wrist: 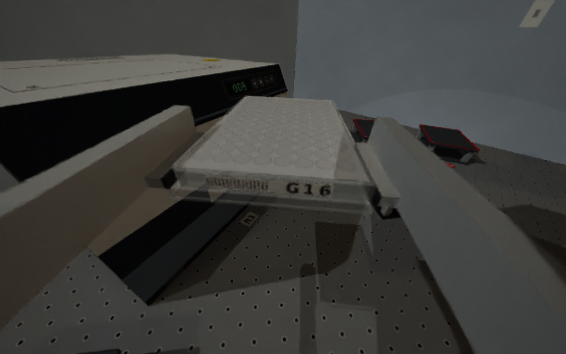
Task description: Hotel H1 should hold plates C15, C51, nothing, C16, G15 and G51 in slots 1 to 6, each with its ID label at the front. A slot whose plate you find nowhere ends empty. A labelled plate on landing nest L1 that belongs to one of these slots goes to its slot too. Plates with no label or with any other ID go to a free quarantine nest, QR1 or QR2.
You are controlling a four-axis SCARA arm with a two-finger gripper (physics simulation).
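Frame: origin at the arm's base, x back, y right, z up, level; metres.
Seen in the pictures: gripper, fingertip midpoint: (280, 129).
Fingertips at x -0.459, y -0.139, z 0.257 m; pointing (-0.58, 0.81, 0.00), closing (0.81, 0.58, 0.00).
Note:
A point is followed by its place in that frame.
My gripper (280, 129) @(x -0.458, y -0.139, z 0.257 m) is shut on a clear-lidded white well plate (285, 135) @(x -0.453, y -0.140, z 0.255 m), one finger along each long side. The plate is level and held above the perforated deck. Its front label (270, 187) @(x -0.432, y -0.174, z 0.250 m) faces me and shows a barcode and the ID G16. Two dark nests with red rims stand at the right in the wrist view, the nearer one (446, 138) @(x -0.346, y 0.536, z 0.063 m) whole and the other (363, 128) @(x -0.571, y 0.427, z 0.063 m) partly hidden by the right finger. Their labels cannot be read. Hotel H1 and landing nest L1 cannot be made out.
A large device with a white top (150, 75) @(x -0.674, y -0.127, z 0.259 m), a black front and a green display reading 008 stands at the left. A dark ledge (175, 255) @(x -0.592, y -0.200, z 0.054 m) runs along its foot, beside a deck label R1 (248, 219) @(x -0.594, y -0.070, z 0.013 m). Perforated deck (270, 310) @(x -0.457, y -0.152, z 0.013 m) lies below the plate, with shadows on it.

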